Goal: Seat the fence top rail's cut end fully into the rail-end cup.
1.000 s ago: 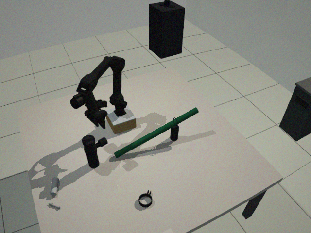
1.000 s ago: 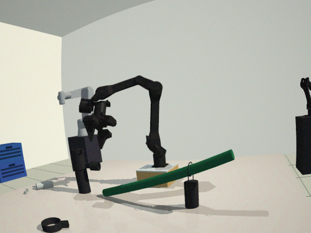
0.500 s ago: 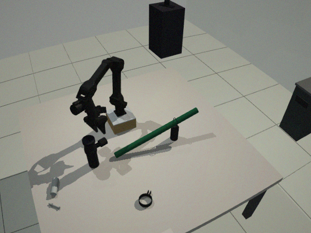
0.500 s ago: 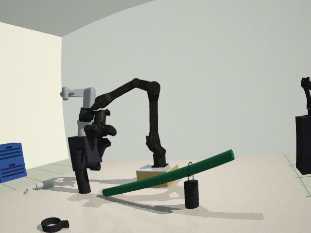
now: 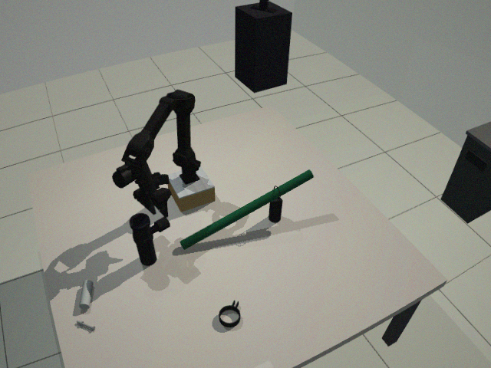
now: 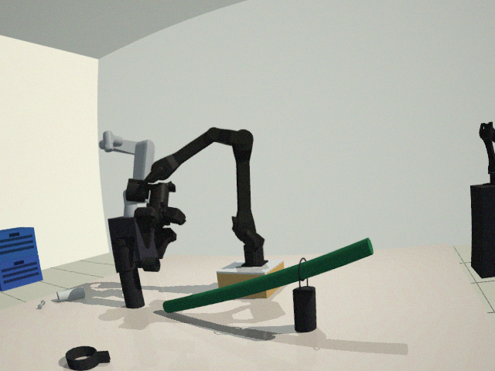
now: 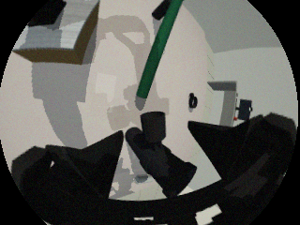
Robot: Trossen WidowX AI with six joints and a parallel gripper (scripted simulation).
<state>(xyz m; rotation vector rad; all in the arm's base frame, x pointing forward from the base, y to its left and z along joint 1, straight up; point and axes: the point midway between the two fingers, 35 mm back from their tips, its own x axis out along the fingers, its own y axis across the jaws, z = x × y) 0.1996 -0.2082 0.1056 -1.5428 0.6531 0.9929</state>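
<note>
My gripper tip is now 2 cm short of the black rail-end cup, 2 cm to the left of it and 3 cm above it. From my gripper tip the other things lie so: short black post (8 cm ahead, 43 cm to the left, 5 cm below); then grey tube (9 cm ahead, 33 cm to the right, 14 cm below); then bolt (20 cm ahead, 37 cm to the right, 15 cm below).
</note>
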